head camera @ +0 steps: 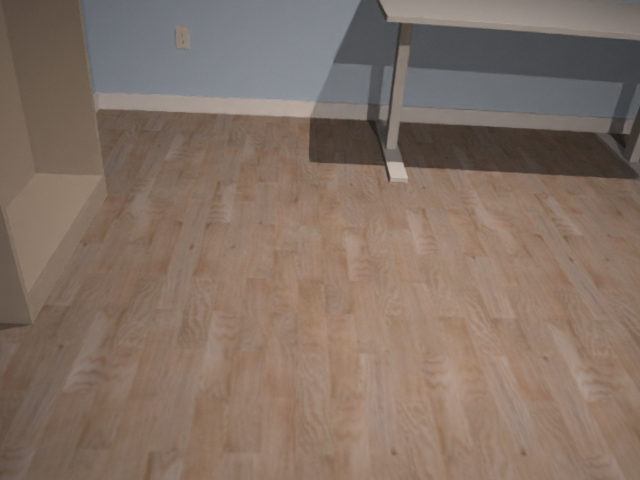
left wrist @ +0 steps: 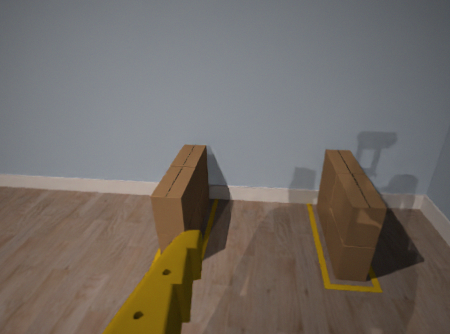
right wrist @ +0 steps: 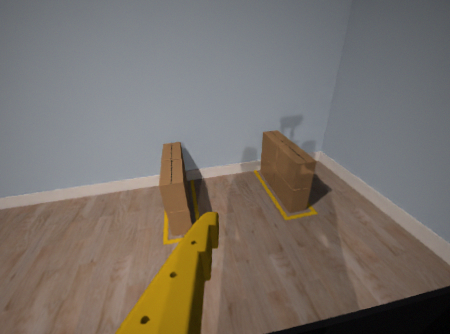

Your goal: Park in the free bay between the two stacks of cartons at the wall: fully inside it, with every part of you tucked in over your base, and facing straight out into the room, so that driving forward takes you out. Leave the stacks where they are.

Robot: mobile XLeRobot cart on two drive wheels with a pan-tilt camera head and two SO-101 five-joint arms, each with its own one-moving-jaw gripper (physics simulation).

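Two brown carton stacks stand against the wall. The left stack and the right stack each have yellow tape on the floor around them, and the bay between them shows bare floor. In the left wrist view the bay lies ahead, right of centre; in the right wrist view it is seen at a slant. The stacks do not show in the head view. My left gripper and my right gripper each show one notched yellow jaw, so both are fully open, with nothing held. Both jaws point toward the stacks' side of the room.
The head view shows a white table at the back right, an open beige shelf unit at the left edge, and a blue wall with an outlet. A side wall meets the bay's wall right of the right stack.
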